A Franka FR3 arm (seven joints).
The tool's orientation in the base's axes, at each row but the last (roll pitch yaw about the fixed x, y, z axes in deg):
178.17 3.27 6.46
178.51 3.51 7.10
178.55 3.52 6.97
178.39 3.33 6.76
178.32 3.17 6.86
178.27 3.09 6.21
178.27 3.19 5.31
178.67 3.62 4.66
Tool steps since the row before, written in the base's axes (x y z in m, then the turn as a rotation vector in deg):
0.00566 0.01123 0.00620 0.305 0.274 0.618
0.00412 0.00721 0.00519 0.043 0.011 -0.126
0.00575 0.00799 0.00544 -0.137 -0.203 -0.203
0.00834 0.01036 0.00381 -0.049 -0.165 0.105
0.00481 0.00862 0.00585 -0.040 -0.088 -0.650
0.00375 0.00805 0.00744 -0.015 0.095 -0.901
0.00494 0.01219 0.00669 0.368 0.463 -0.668
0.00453 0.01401 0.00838 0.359 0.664 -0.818
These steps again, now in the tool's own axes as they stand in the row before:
0.00652 -0.01031 -0.00692 0.298 -0.218 -0.643
0.00465 -0.00650 -0.00566 0.052 -0.009 0.123
0.00633 -0.00708 -0.00602 -0.148 0.179 0.217
0.00926 -0.00918 -0.00462 -0.074 0.161 -0.096
0.00547 -0.00780 -0.00639 -0.014 0.063 0.654
0.00419 -0.00736 -0.00790 0.044 -0.123 0.897
0.00567 -0.01146 -0.00737 0.446 -0.446 0.631
0.00511 -0.01339 -0.00903 0.463 -0.651 0.775

